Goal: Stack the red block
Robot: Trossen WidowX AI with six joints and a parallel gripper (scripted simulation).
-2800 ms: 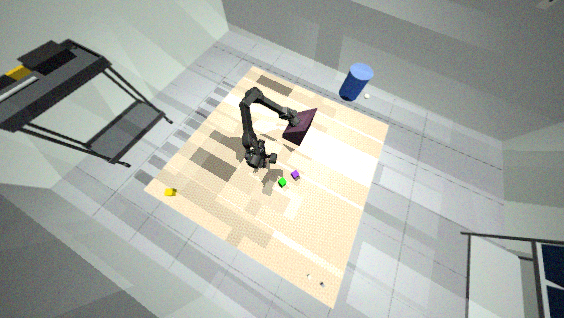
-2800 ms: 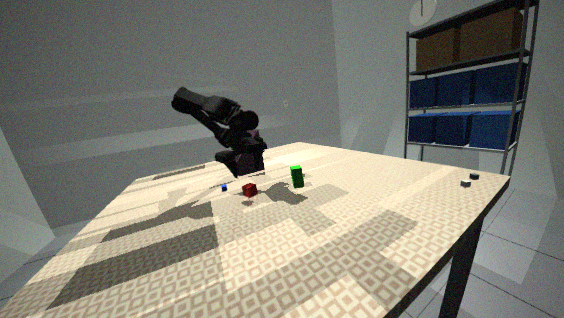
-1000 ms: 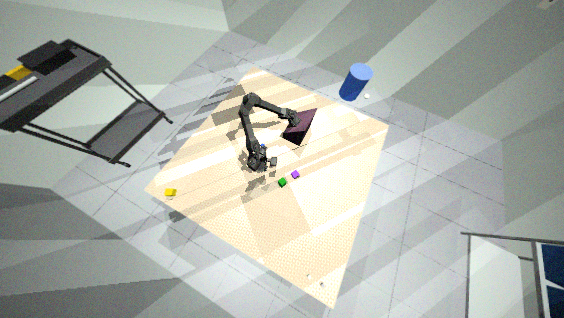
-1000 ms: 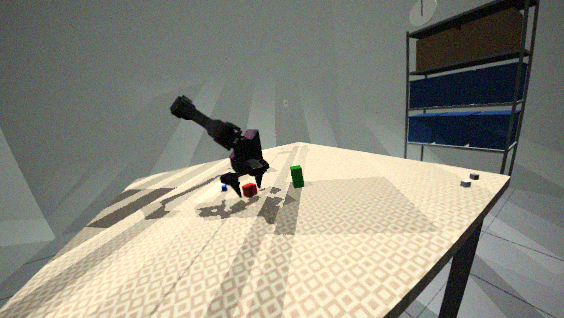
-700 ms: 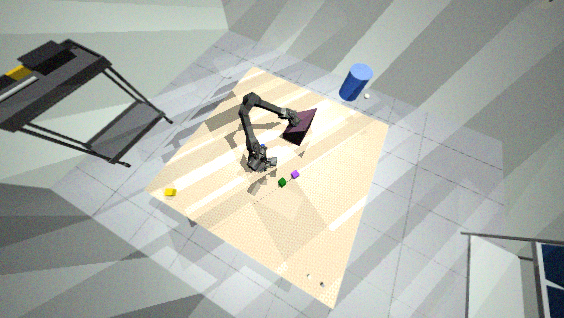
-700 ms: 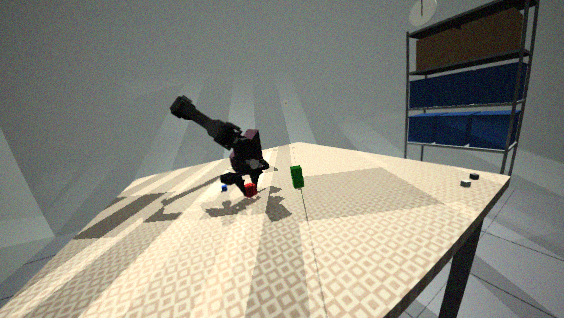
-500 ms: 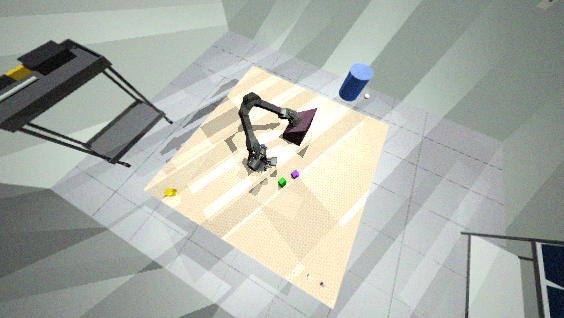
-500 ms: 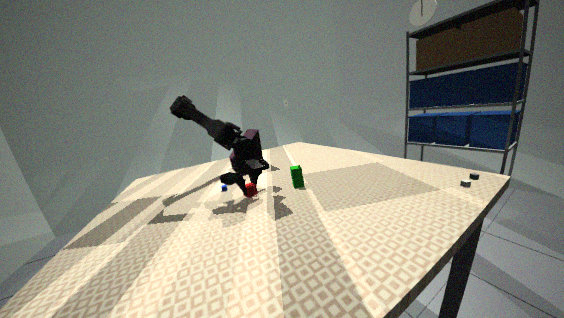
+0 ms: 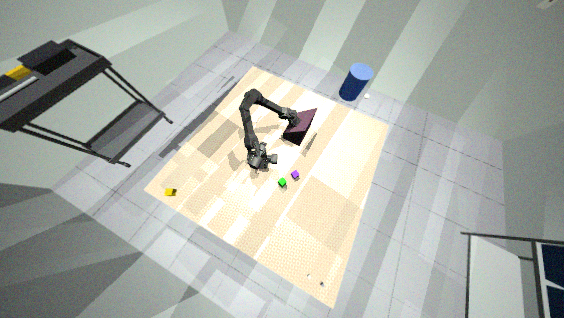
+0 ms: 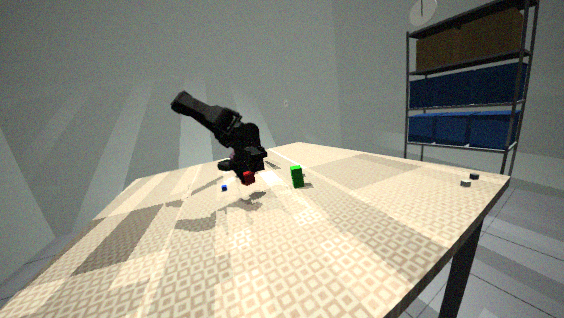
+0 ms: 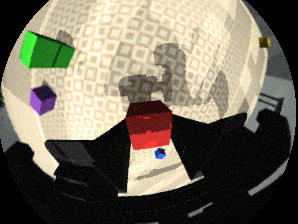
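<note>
Right now my gripper tip is 220 mm to the right of the purple block, 60 mm past it and 30 mm above it. From my gripper tip the other things lie so: yellow block (490 mm ahead, 360 mm to the right, 30 mm below); then small blue ball (110 mm behind, 90 mm to the right, 40 mm below); then red block (10 mm above).
</note>
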